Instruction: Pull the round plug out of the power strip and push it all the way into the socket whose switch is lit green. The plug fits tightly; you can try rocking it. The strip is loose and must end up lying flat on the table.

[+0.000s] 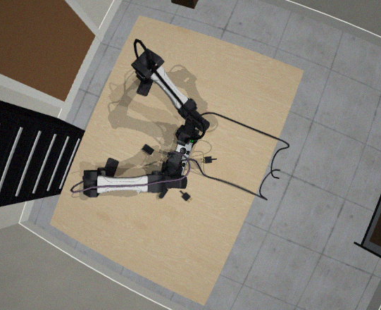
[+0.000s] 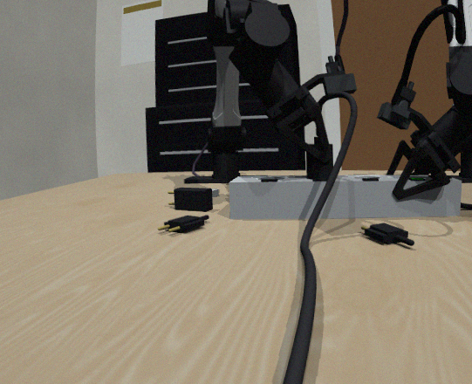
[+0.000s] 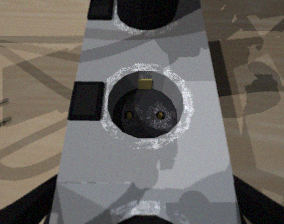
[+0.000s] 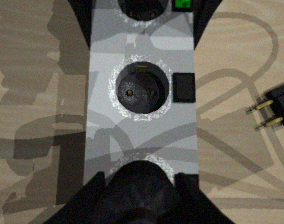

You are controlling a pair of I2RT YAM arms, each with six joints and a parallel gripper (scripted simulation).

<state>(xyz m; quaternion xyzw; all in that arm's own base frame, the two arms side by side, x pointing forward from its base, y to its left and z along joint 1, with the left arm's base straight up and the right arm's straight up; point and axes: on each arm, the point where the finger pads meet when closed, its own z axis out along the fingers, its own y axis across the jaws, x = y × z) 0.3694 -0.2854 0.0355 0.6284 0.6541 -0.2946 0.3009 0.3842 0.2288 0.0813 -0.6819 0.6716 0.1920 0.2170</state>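
The black round plug is 11 cm to the right of my left hand and 3 cm above it. Also, from my left hand: white block (34 cm to the right, 15 cm behind, 3 cm below); black block (20 cm behind, 11 cm to the right, 3 cm below); black adapter (32 cm to the right, 2 cm below, 2 cm behind).
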